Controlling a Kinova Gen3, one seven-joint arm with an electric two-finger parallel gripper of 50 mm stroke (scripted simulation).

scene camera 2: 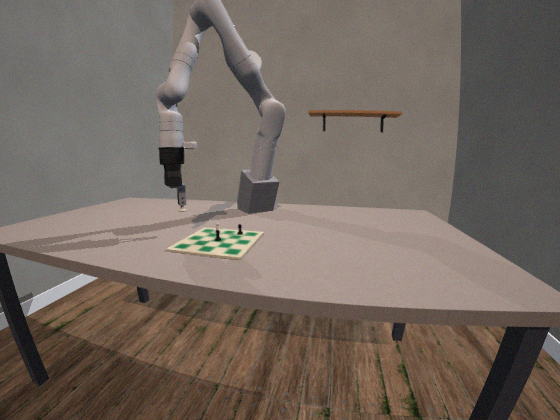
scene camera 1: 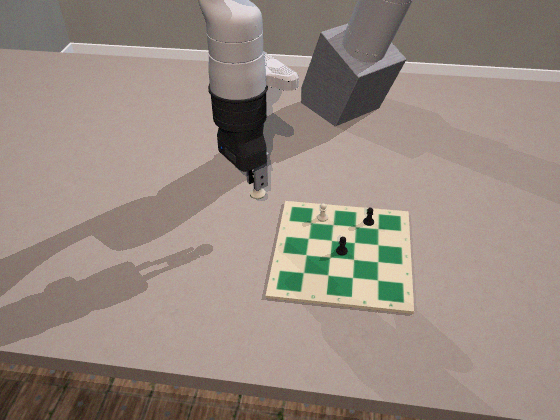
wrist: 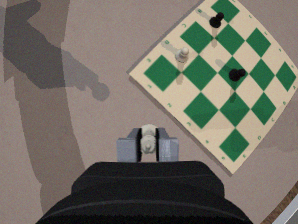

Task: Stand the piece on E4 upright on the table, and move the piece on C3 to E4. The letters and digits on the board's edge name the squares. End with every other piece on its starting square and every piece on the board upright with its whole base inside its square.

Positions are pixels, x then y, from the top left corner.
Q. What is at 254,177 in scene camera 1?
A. My gripper.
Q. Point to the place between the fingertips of my gripper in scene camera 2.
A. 182,204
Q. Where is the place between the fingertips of my gripper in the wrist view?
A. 148,139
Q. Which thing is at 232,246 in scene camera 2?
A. A cream chessboard.
